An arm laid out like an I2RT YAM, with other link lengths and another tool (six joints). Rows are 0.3 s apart.
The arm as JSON. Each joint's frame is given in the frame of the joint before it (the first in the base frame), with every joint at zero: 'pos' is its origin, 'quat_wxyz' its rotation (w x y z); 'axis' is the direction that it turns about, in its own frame. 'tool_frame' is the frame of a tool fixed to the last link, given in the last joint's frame.
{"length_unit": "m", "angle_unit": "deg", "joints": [
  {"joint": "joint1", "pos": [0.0, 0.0, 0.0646], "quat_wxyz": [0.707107, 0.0, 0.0, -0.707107], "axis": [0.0, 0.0, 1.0]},
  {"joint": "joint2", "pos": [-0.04, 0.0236, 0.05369], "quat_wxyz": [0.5, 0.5, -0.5, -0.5], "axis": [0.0, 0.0, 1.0]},
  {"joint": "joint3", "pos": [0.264, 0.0, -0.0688], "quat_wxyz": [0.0, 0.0, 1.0, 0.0], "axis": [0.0, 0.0, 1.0]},
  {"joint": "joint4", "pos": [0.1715, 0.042, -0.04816], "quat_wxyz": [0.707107, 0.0, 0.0, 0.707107], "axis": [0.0, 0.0, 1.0]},
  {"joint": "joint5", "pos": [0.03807, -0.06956, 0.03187], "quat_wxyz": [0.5, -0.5, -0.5, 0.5], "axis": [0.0, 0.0, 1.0]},
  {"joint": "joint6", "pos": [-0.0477, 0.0, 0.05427], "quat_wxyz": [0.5, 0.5, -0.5, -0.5], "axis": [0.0, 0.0, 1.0]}
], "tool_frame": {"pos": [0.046, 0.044, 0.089], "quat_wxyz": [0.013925, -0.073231, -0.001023, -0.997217]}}
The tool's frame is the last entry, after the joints.
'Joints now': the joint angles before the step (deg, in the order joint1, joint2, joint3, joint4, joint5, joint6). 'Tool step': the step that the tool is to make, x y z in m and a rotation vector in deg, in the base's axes. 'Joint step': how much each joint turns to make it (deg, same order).
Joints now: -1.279 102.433 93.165 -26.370 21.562 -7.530
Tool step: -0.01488 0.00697 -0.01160 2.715 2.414 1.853
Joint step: 0.000 -2.536 -3.956 -1.422 -3.082 1.071
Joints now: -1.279 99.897 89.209 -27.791 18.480 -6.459
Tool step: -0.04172 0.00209 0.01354 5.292 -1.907 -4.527
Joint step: -0.808 -7.802 -2.445 -5.751 -0.437 6.842
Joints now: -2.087 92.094 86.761 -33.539 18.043 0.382
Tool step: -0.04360 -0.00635 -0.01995 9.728 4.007 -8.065
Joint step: -4.984 -2.884 -2.076 -8.175 -4.066 9.355
